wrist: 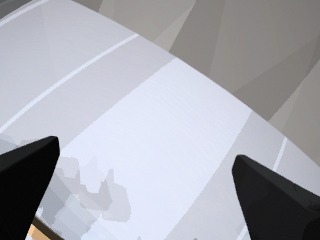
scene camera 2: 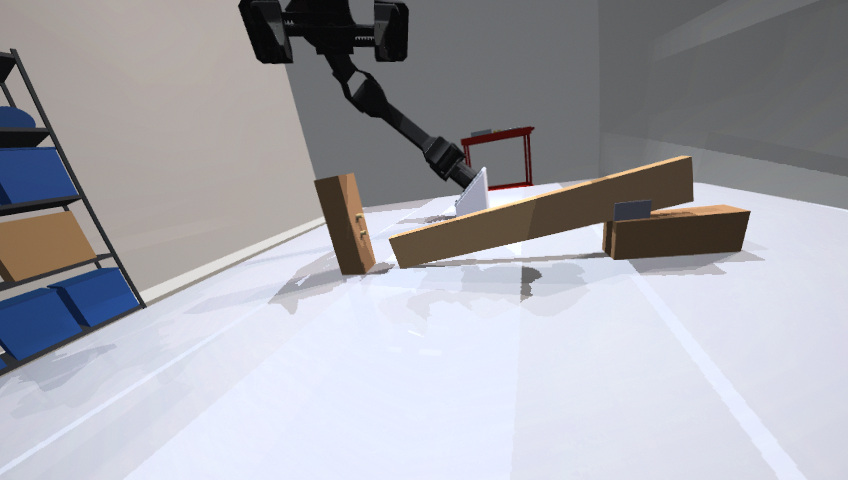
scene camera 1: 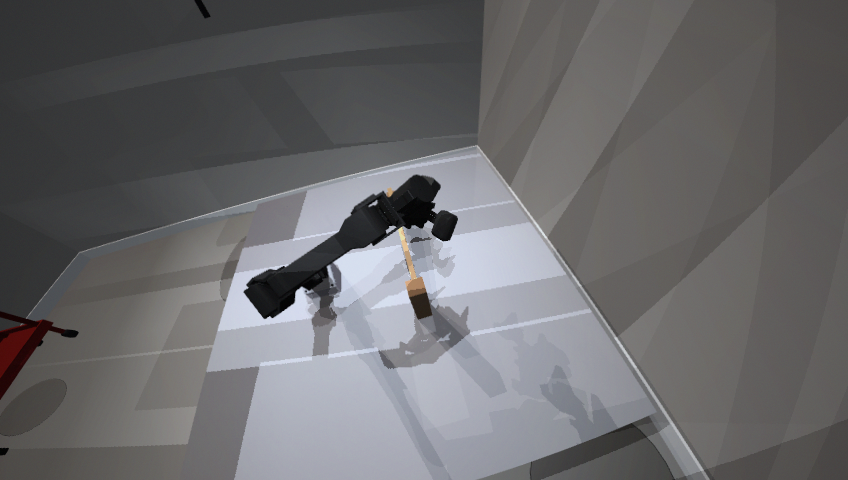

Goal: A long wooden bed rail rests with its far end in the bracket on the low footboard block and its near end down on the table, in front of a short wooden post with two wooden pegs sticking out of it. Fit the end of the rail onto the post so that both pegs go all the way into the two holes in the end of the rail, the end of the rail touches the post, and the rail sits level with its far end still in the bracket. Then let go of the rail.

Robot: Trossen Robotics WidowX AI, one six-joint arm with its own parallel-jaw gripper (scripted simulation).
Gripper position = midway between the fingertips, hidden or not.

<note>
My gripper (scene camera 2: 332, 51) is open, with nothing in its grasp. I also see a wooden rail (scene camera 2: 669, 183).
My gripper is seen too in the wrist view (wrist: 147, 156) and in scene camera 1 (scene camera 1: 443, 214).
</note>
